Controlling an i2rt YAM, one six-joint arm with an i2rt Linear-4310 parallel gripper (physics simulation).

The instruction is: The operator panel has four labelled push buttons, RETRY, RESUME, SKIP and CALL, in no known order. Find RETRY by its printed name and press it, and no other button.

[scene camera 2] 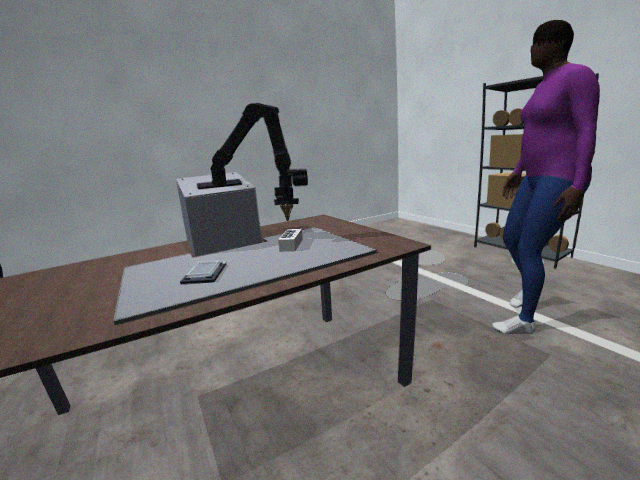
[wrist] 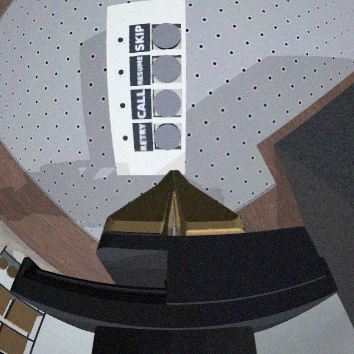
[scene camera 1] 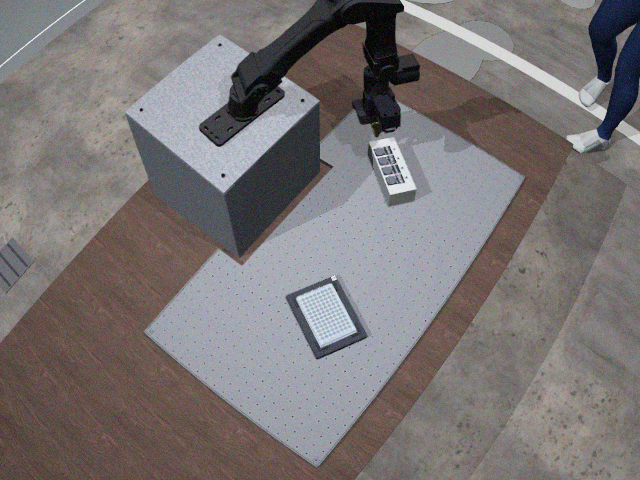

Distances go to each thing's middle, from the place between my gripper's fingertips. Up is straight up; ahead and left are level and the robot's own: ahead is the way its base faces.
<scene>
The white operator panel (wrist: 130, 51) is 7 cm ahead of my hand, 2 cm to the right of it and 7 cm below it. Also, from my hand: white well plate (scene camera 1: 329, 321) (20 cm ahead, 40 cm to the right, 8 cm below).
</scene>
